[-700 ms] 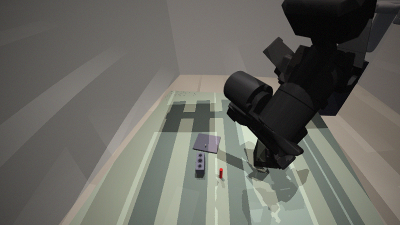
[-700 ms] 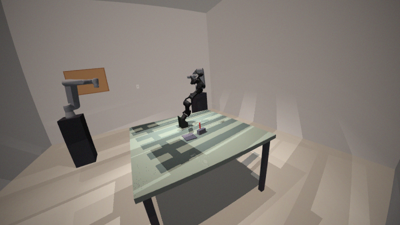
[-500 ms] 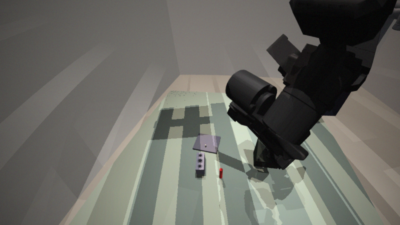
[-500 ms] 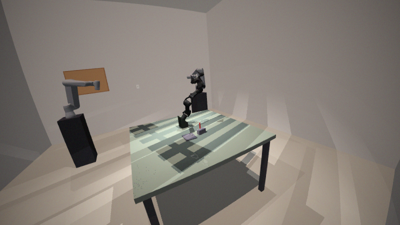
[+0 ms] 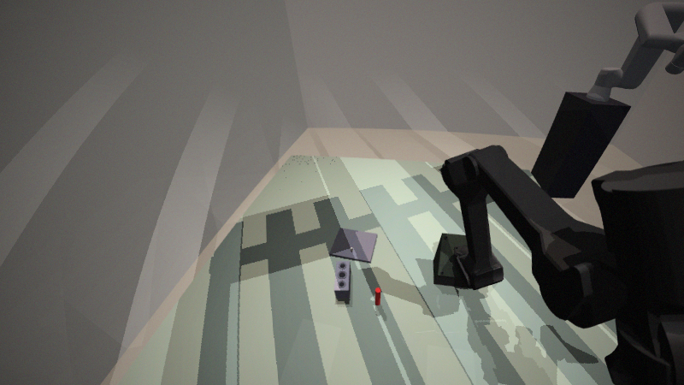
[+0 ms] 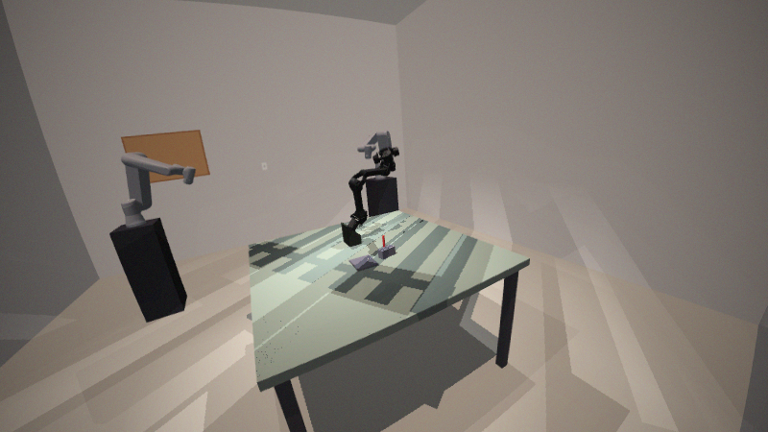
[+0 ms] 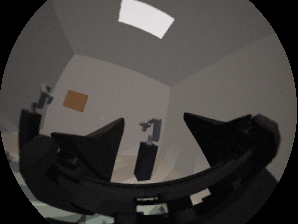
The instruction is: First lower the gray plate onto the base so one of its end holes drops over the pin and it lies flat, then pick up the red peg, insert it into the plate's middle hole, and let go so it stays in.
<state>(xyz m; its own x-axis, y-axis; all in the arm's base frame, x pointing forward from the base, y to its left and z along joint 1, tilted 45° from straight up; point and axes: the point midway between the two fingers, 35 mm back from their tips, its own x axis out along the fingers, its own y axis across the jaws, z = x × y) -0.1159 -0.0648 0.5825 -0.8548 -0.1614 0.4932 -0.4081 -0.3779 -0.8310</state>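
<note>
Now: gripper tip 540 mm above the gray plate, 450 mm short of it and 320 mm to the left of it. Round my gripper tip: red peg (540 mm below, 340 mm ahead, 270 mm to the right); base (570 mm below, 460 mm to the right, 440 mm ahead).
</note>
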